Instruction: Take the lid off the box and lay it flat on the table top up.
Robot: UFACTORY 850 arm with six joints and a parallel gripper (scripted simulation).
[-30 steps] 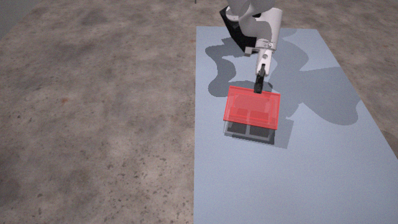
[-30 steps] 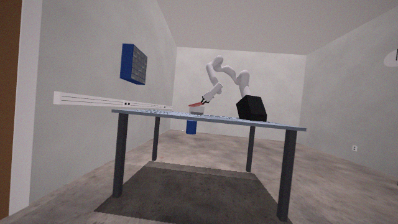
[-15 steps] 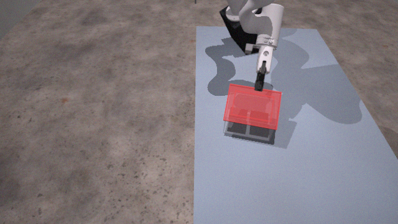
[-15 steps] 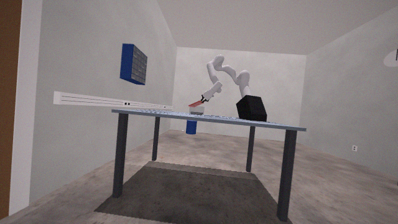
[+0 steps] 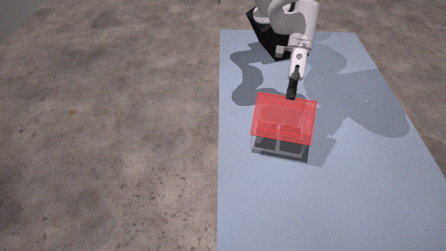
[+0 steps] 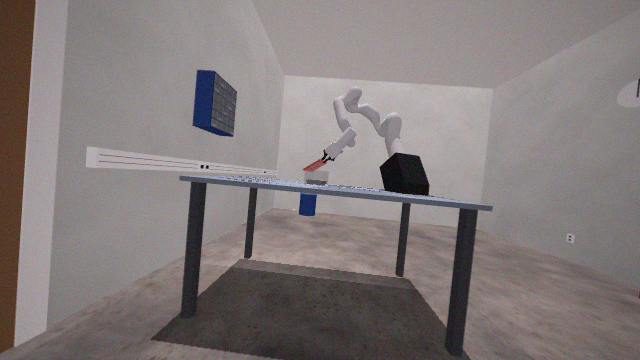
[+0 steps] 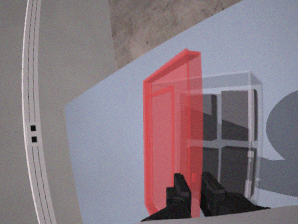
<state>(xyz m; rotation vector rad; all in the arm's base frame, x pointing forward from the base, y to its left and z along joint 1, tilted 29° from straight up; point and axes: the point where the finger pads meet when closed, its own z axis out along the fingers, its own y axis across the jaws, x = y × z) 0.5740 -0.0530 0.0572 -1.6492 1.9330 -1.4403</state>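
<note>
The red translucent lid lies 60 mm ahead of my hand, 40 mm to the right of it and 50 mm below it. The rest, counted from my hand: grey box (40 mm ahead, 30 mm to the right, 140 mm below).
</note>
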